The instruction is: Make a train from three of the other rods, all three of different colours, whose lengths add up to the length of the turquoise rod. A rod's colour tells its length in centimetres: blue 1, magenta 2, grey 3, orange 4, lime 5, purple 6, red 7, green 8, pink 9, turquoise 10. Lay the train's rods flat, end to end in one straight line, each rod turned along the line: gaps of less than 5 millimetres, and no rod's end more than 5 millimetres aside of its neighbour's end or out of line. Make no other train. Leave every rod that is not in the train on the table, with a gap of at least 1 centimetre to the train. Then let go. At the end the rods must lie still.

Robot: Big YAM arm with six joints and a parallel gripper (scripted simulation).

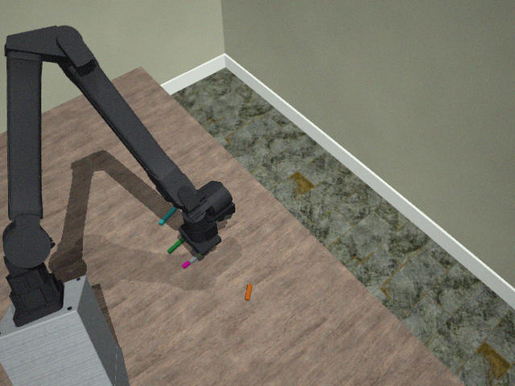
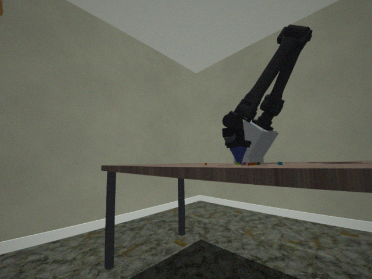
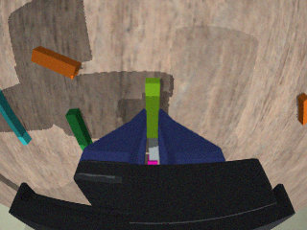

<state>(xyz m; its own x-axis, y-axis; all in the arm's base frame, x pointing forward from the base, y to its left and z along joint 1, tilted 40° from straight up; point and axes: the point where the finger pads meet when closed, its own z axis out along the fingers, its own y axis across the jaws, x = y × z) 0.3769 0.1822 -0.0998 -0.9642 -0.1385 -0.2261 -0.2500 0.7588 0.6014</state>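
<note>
Right now my hand is 10 mm short of the lime rod and 10 mm above it. Also, from my hand: grey rod (30 mm behind, 10 mm to the right, 10 mm below); magenta rod (60 mm behind, 20 mm to the right, 10 mm below); green rod (60 mm to the left, 50 mm behind, 10 mm below).
</note>
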